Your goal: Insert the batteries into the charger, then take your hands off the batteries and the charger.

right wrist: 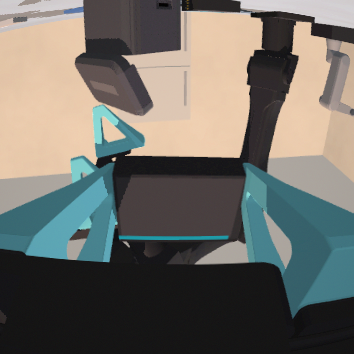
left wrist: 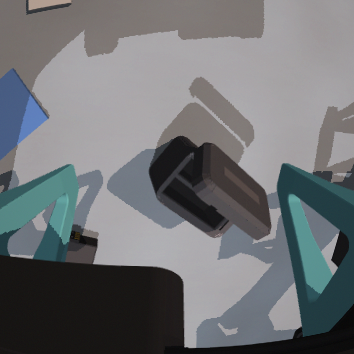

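Seen in the pictures: left gripper, fingertip midpoint: (right wrist: 87, 127) (left wrist: 177, 174); right gripper, fingertip midpoint: (right wrist: 178, 174) (left wrist: 344, 238); left arm's base, origin of the base link: (right wrist: 278, 13).
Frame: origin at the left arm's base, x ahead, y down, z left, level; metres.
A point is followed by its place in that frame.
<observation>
The charger appears to be the dark upright box (left wrist: 172, 157) @[x 0.261, y -0.031, z -0.310 m] (right wrist: 132, 27) @[x 0.223, y -0.032, z -0.374 m], with an open cavity in the left wrist view. A tilted brown-grey slab (left wrist: 232, 182) @[x 0.257, y -0.082, z -0.342 m] (right wrist: 112, 82) @[x 0.239, y -0.071, z -0.369 m] with a paler rectangle sits at its upper end; whether it is a battery or a charger part is unclear. A brown-black piece with yellow contacts (left wrist: 82, 249) @[x 0.171, y -0.014, z -0.222 m], likely a battery, is partly hidden by my left finger. My left gripper (left wrist: 177, 174) @[x 0.287, y -0.133, z -0.294 m] (right wrist: 87, 127) @[x 0.287, y -0.133, z -0.294 m] is wide open, its fingers either side of the slab from above, not touching. My right gripper (right wrist: 178, 174) @[x 0.194, y -0.095, z -0.455 m] is shut on a dark brown block (right wrist: 180, 205) @[x 0.193, y -0.104, z -0.466 m] with a teal strip, likely a battery.
A blue panel (left wrist: 22, 115) @[x 0.304, y -0.005, z -0.186 m] lies at the left edge of the left wrist view, a pinkish panel (left wrist: 47, 4) @[x 0.397, y -0.006, z -0.214 m] at its top. In the right wrist view a black arm (right wrist: 265, 110) @[x 0.030, y -0.188, z -0.055 m] stands right of the box and a grey fixture (right wrist: 336, 75) is at the right.
</observation>
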